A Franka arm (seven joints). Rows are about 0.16 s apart.
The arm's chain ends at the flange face. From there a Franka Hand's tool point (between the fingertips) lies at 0.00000 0.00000 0.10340 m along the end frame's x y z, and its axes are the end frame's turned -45 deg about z.
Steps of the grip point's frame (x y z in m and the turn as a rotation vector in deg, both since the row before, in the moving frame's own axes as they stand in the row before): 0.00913 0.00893 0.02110 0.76 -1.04 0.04; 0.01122 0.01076 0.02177 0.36 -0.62 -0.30; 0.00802 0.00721 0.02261 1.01 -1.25 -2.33; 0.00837 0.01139 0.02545 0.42 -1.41 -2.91; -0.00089 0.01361 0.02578 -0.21 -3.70 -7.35
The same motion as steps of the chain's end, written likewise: 0.01507 -0.00050 0.02113 -0.20 -1.27 0.04; 0.01679 -0.00066 0.02178 -0.18 -0.69 -0.30; 0.01365 -0.00094 0.02265 -0.17 -1.60 -2.33; 0.01627 0.00081 0.02548 -0.70 -1.29 -2.91; 0.01311 0.00500 0.02600 -2.76 -2.47 -7.35
